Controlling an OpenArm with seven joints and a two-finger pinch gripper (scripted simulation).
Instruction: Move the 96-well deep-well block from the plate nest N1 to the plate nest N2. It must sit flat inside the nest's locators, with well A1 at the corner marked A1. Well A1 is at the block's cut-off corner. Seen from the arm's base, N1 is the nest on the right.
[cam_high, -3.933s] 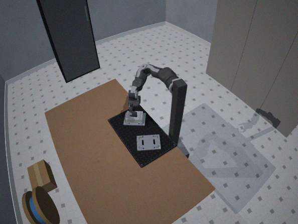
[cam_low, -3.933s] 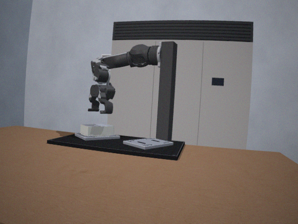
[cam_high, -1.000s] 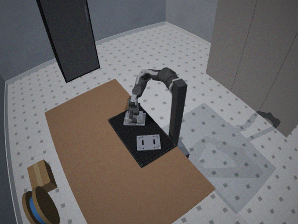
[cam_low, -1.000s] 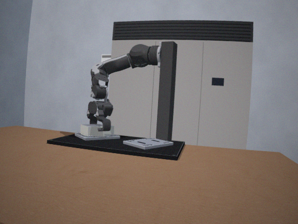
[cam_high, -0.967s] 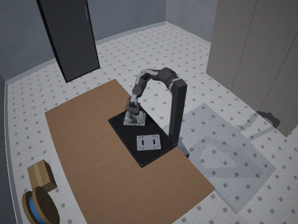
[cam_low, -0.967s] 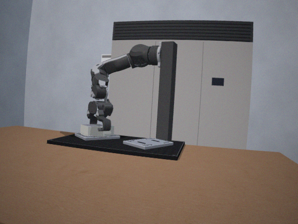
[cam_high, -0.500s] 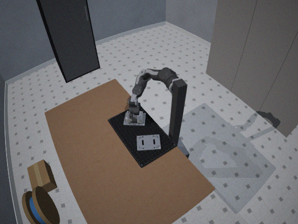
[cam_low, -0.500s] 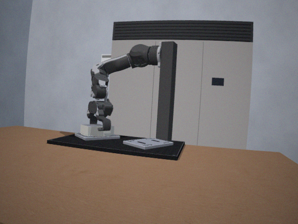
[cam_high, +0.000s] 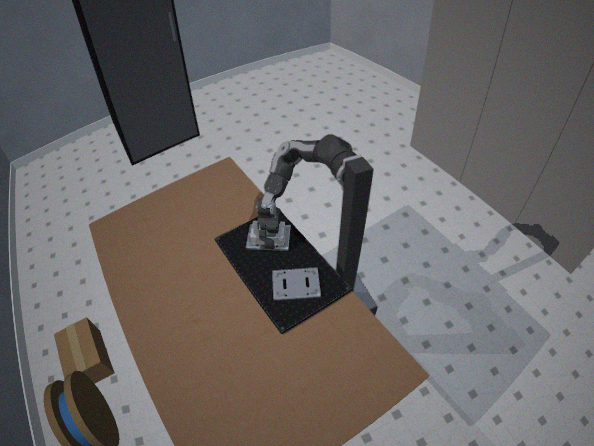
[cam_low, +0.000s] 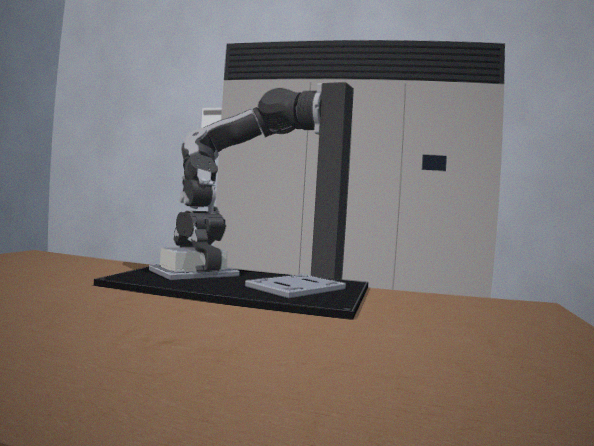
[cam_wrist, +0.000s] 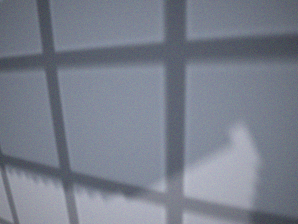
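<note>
The nest is 10 mm below my hand. Round my hand: white deep-well block: 20 mm above.
</note>
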